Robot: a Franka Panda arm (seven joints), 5 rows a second.
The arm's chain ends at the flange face. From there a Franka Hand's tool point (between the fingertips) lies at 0.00 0.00 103.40 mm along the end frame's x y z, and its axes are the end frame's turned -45 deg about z.
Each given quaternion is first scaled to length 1.
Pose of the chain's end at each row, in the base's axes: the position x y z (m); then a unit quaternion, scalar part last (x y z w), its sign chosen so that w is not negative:
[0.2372, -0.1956, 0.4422, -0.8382, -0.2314, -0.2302, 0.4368]
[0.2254, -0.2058, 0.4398, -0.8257, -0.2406, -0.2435, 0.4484]
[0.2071, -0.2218, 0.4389, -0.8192, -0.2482, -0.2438, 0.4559]
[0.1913, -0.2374, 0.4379, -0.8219, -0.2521, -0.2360, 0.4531]
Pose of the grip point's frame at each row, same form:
[0.2562, -0.1089, 0.3892, -0.6859, -0.5346, -0.3799, 0.3155]
[0.2447, -0.1171, 0.3902, -0.6708, -0.5383, -0.3966, 0.3211]
[0.2250, -0.1320, 0.3908, -0.6619, -0.5428, -0.3997, 0.3279]
[0.2078, -0.1481, 0.3885, -0.6628, -0.5474, -0.3914, 0.3283]

